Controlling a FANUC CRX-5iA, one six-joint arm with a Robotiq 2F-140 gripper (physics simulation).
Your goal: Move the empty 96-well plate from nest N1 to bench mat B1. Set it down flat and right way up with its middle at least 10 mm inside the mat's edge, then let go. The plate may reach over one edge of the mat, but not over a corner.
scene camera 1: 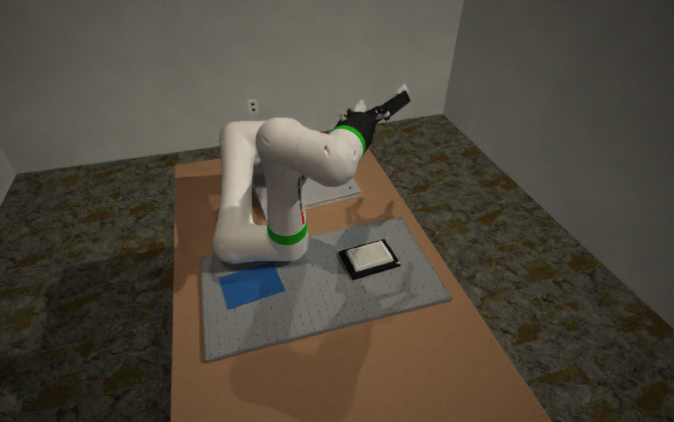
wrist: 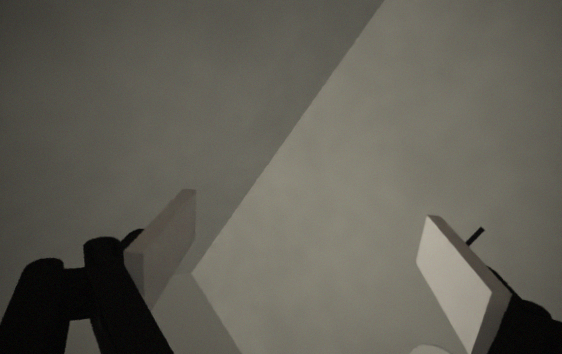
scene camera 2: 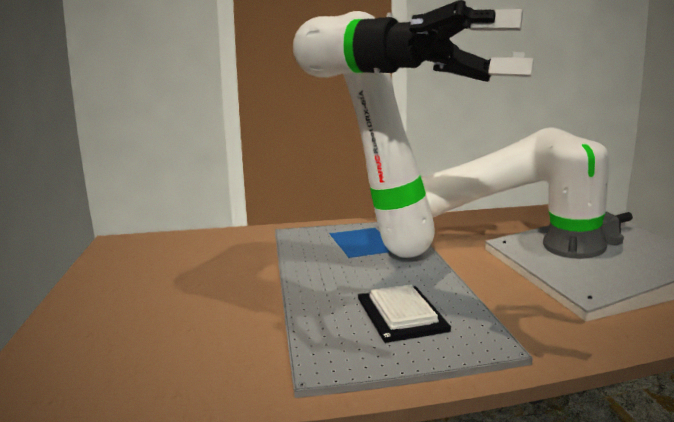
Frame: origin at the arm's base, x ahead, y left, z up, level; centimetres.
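Seen in the pictures: gripper, between the fingertips: [scene camera 1: 383,96] [wrist: 307,226] [scene camera 2: 527,45]; arm's base, origin of its link: [scene camera 2: 574,245].
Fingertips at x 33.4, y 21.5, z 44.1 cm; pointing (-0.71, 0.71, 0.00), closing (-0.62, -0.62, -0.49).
Observation:
Pixels of each thing's top centre, then the offset from my fingertips to it. Level surfaces: height alone.
- white 96-well plate, centre of its top: [scene camera 2: 402,302] [scene camera 1: 369,254] dx +15.7, dy -9.3, dz -44.3 cm
- black nest, centre of its top: [scene camera 2: 402,307] [scene camera 1: 369,256] dx +15.7, dy -9.3, dz -45.4 cm
- blue bench mat, height of its surface: dz -46.7 cm
- perforated grey board, height of its surface: dz -46.9 cm
- brown table, height of its surface: dz -48.2 cm
The white 96-well plate [scene camera 1: 370,256] [scene camera 2: 404,306] lies flat in the black nest [scene camera 1: 355,274] [scene camera 2: 416,334] on the right part of the grey board in scene camera 1. The blue bench mat [scene camera 1: 251,286] [scene camera 2: 356,243] lies flat on the board's left part; in scene camera 2 the arm's elbow hides part of it. My gripper [scene camera 1: 384,100] [scene camera 2: 517,42] [wrist: 307,226] is open, with nothing between its pale finger pads. It is high above the table, well above the plate, and points sideways. The plate and mat do not show in the wrist view.
The perforated grey board [scene camera 1: 320,320] [scene camera 2: 340,360] lies on the brown table [scene camera 1: 425,370] [scene camera 2: 150,340]. The white arm [scene camera 1: 285,200] [scene camera 2: 405,220] bends low over the board beside the mat. Its base plate [scene camera 1: 332,192] [scene camera 2: 590,295] is behind the board in scene camera 1. Walls show in the wrist view.

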